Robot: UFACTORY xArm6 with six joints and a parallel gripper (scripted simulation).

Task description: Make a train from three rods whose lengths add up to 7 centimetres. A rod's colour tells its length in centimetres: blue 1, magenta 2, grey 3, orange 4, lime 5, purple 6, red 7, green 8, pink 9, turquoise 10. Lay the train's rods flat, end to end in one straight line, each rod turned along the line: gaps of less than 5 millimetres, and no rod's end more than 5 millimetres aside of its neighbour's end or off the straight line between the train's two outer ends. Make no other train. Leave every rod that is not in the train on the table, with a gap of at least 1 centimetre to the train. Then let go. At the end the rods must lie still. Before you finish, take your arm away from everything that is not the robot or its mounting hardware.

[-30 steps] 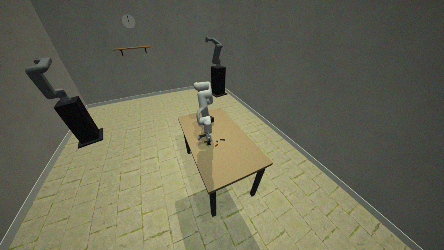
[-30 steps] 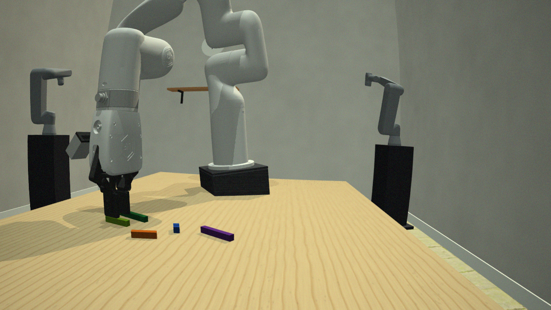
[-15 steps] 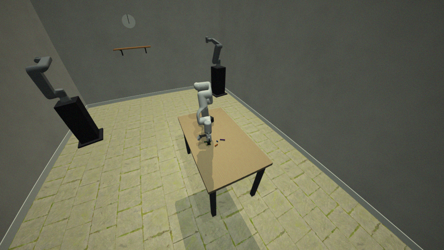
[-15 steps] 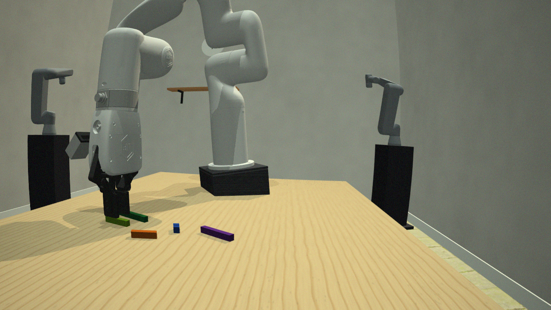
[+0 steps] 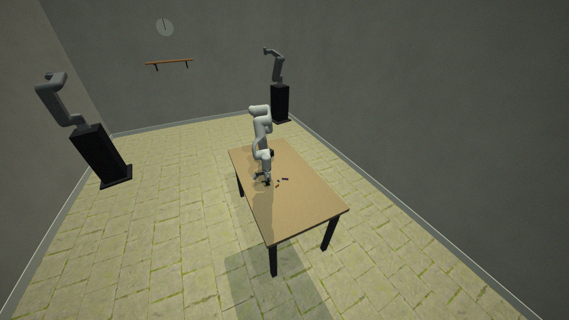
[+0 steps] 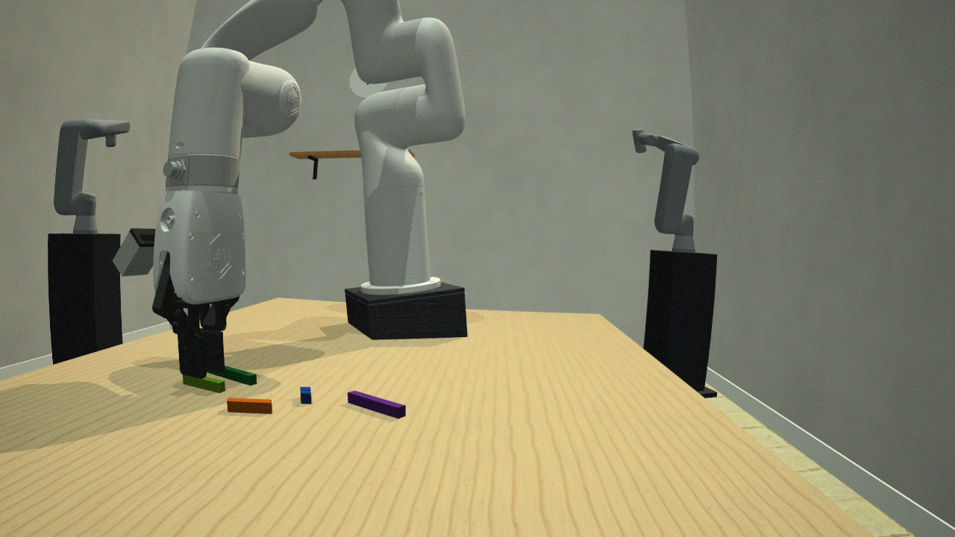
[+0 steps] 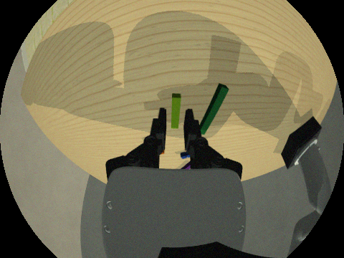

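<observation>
Now: the lime rod 3 cm below my hand. The rest, counted from my hand: orange rod 6 cm ahead, 6 cm to the left, 3 cm below; then purple rod 3 cm ahead, 17 cm to the left, 3 cm below; then green rod 5 cm behind, 1 cm to the left, 3 cm below.
</observation>
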